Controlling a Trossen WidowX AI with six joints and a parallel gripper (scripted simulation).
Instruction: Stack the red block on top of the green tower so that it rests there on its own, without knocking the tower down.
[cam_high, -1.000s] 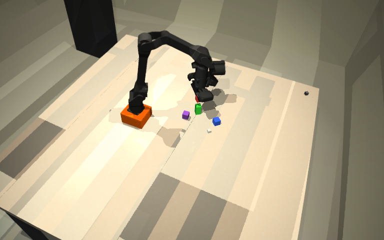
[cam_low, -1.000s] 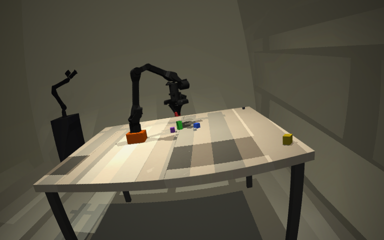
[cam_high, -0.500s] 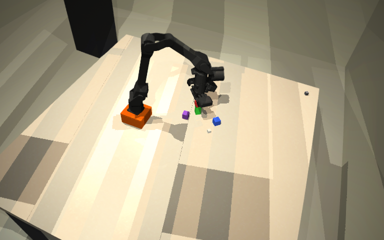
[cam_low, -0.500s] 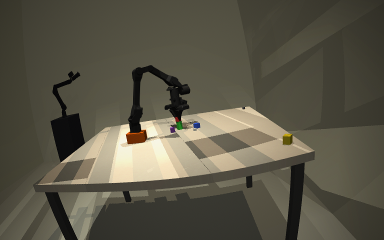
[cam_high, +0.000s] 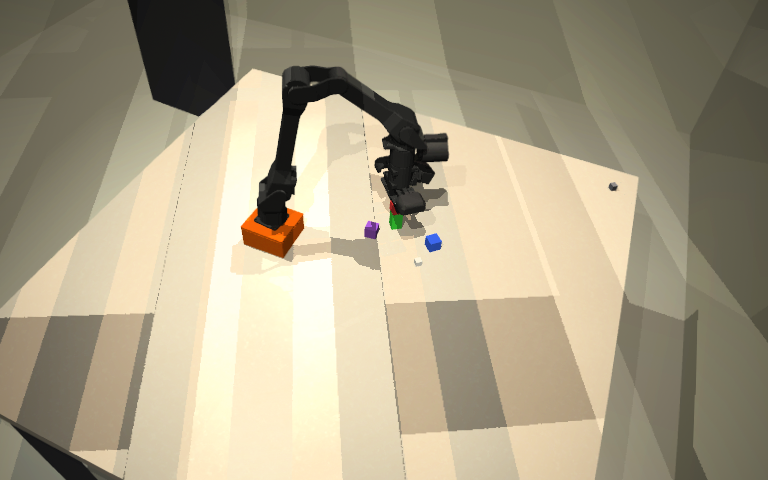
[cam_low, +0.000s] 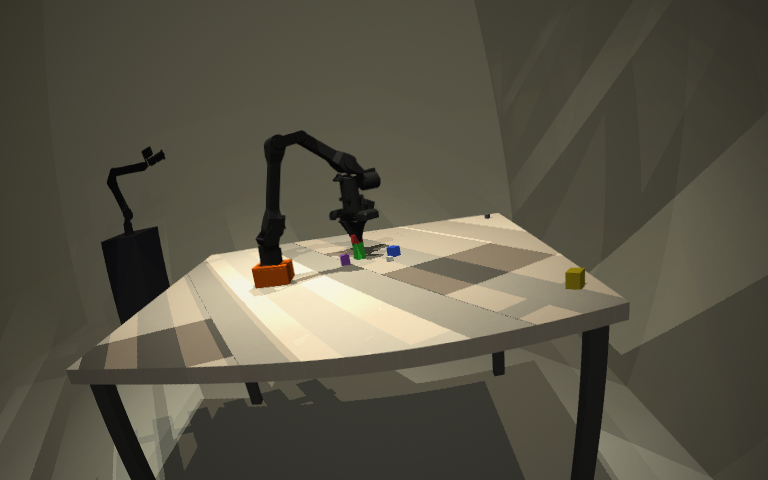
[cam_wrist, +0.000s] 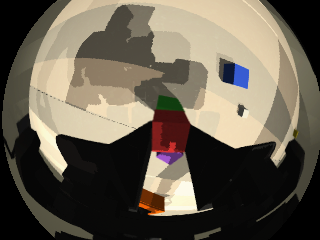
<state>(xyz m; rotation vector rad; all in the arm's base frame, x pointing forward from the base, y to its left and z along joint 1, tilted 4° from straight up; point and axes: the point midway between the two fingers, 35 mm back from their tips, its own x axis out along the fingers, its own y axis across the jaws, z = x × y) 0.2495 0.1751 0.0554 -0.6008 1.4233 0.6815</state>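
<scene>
Right now the red block is 1 cm above my gripper tip. Round my gripper tip: blue cube: 11 cm ahead, 5 cm below, 2 cm to the right; then purple cube: 6 cm to the right, 5 cm below, 4 cm behind; then small white cube: 10 cm ahead, 9 cm to the right, 5 cm below.
</scene>
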